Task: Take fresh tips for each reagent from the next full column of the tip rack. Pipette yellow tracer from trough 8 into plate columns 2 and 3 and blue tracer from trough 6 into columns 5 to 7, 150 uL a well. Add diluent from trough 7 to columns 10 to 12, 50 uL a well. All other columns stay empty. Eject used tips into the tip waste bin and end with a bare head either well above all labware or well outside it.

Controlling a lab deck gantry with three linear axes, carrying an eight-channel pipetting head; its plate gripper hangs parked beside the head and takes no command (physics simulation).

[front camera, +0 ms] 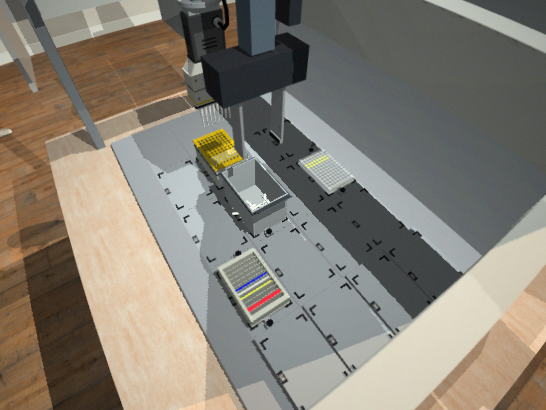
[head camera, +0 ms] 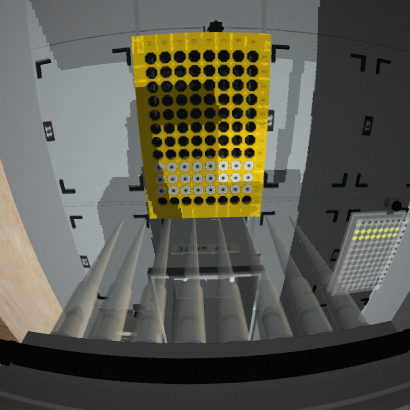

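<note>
The pipetting head is above the yellow tip rack, with a row of tips on its channels. The tips hang clear of the rack and look colourless. Rack columns 9 to 11 hold tips; columns 1 to 8 and 12 are empty. The plate shows yellow in columns 2 and 3. The trough block shows blue, pale, yellow and red strips. The waste bin holds white used tips. The parked plate gripper is open and empty.
The plate gripper's dark block hangs beside the head, its long fingers reaching down near the rack and bin. A small white piece lies beside the bin. A grey upright post stands at the back left.
</note>
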